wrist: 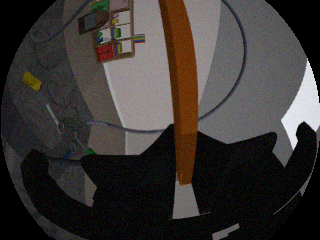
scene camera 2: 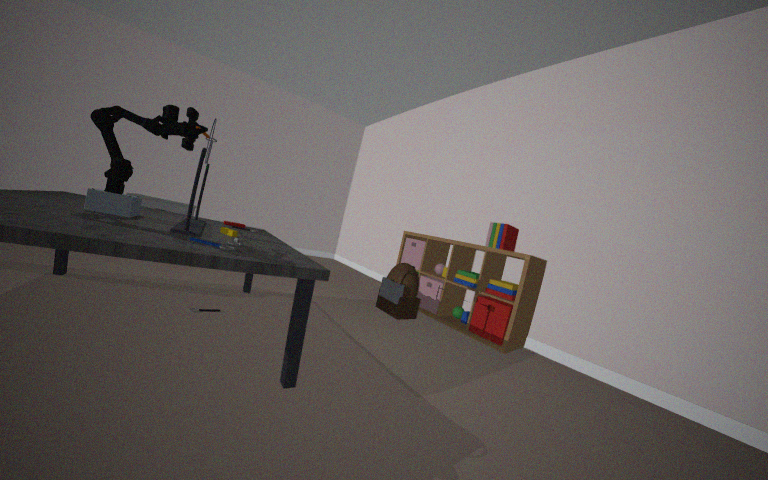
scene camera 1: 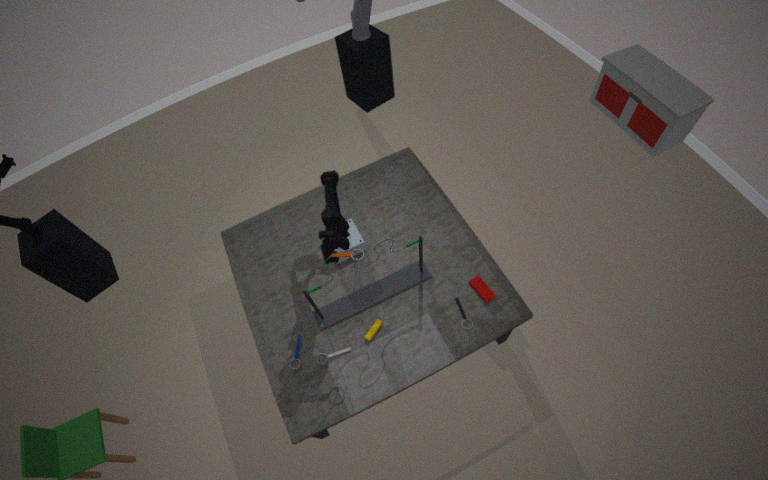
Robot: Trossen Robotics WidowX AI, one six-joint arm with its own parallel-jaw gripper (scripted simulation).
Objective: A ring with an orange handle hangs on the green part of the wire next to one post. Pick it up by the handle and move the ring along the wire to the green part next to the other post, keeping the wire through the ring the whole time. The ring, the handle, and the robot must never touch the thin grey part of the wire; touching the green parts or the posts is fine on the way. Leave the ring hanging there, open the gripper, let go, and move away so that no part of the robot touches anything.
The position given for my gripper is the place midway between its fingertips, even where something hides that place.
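Observation:
I can see my gripper [scene camera 2: 207, 129], and the wrist view [wrist: 176, 128] lets me see it too.

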